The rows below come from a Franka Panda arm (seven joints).
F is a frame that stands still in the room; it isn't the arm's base.
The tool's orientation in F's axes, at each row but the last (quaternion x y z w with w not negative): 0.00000 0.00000 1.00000 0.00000; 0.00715 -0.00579 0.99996 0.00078; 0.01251 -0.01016 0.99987 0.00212; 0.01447 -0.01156 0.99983 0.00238; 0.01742 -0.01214 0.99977 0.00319; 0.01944 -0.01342 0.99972 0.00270; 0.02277 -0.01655 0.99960 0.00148
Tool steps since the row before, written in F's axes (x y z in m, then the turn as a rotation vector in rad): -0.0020 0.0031 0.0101 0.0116 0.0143 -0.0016; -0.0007 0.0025 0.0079 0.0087 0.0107 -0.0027; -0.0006 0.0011 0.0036 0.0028 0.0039 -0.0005; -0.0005 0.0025 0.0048 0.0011 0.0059 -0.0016; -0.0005 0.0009 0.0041 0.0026 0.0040 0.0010; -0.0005 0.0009 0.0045 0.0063 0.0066 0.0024; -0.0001 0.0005 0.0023 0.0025 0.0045 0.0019
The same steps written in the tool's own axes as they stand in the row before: 0.0020 -0.0031 0.0101 -0.0116 -0.0143 -0.0016; 0.0008 -0.0026 0.0079 -0.0087 -0.0107 -0.0027; 0.0007 -0.0012 0.0036 -0.0028 -0.0039 -0.0005; 0.0006 -0.0026 0.0047 -0.0011 -0.0059 -0.0017; 0.0006 -0.0010 0.0041 -0.0025 -0.0040 0.0010; 0.0007 -0.0010 0.0045 -0.0062 -0.0067 0.0025; 0.0002 -0.0006 0.0023 -0.0024 -0.0046 0.0019
